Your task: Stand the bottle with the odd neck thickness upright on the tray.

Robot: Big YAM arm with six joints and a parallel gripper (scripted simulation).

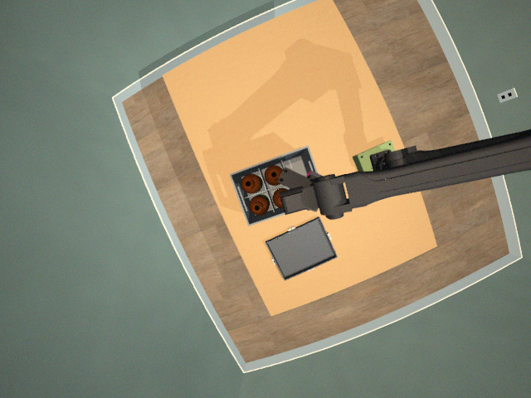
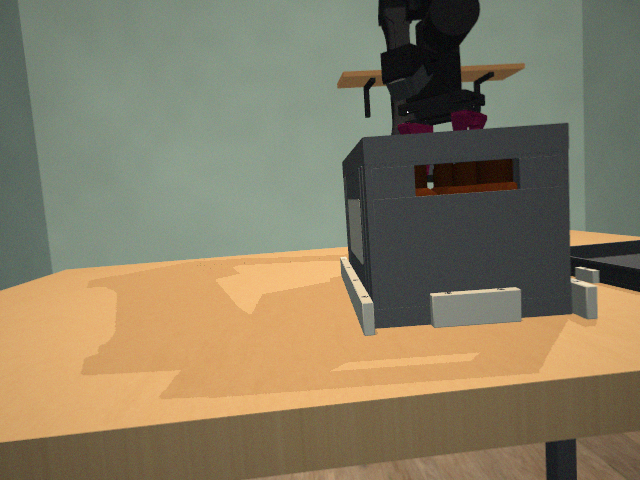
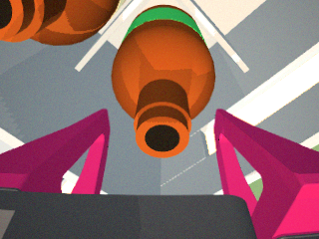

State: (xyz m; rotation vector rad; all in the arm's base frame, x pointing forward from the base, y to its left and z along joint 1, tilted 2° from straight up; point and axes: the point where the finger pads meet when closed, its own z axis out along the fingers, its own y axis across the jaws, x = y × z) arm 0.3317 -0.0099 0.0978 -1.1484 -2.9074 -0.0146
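Right now the dark grey crate is 90 mm ahead of my hand, 40 mm to the right of it and 70 mm below it. The rest, counted from my hand: grey tray: 80 mm ahead, 240 mm to the left, 140 mm below.
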